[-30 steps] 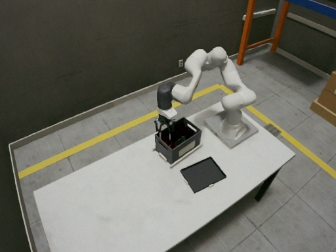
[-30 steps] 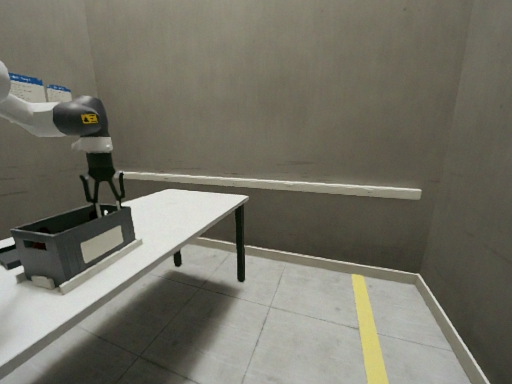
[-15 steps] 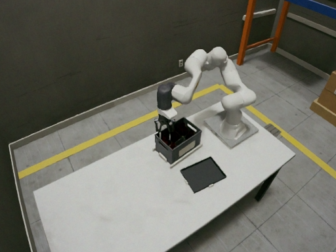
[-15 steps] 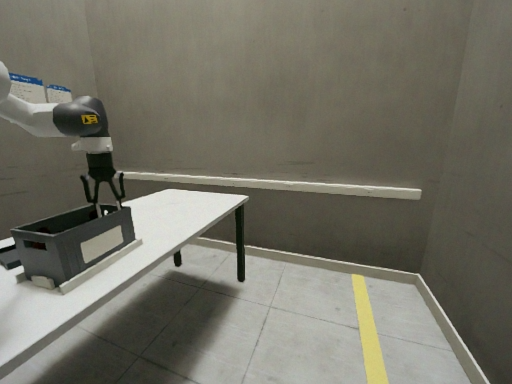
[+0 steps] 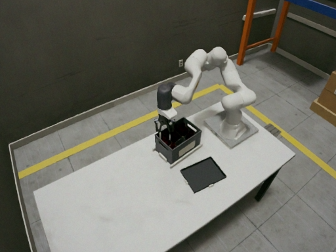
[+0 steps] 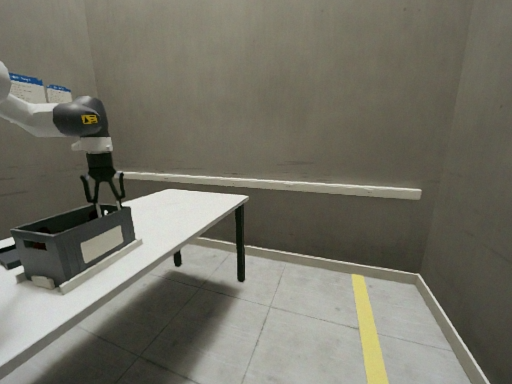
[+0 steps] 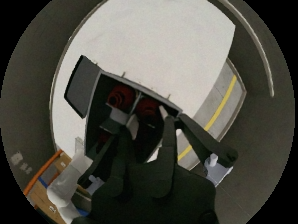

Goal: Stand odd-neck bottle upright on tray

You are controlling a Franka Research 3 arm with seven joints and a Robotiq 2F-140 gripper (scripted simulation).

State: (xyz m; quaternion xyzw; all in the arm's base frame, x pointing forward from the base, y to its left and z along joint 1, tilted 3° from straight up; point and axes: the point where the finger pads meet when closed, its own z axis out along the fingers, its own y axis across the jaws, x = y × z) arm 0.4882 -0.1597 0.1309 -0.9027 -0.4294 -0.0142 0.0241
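Right now my hand is 9 cm past the dark grey crate, 3 cm to the right of it and 9 cm above it. The rest, counted from my hand: flat black tray 9 cm behind, 32 cm to the left, 16 cm below.
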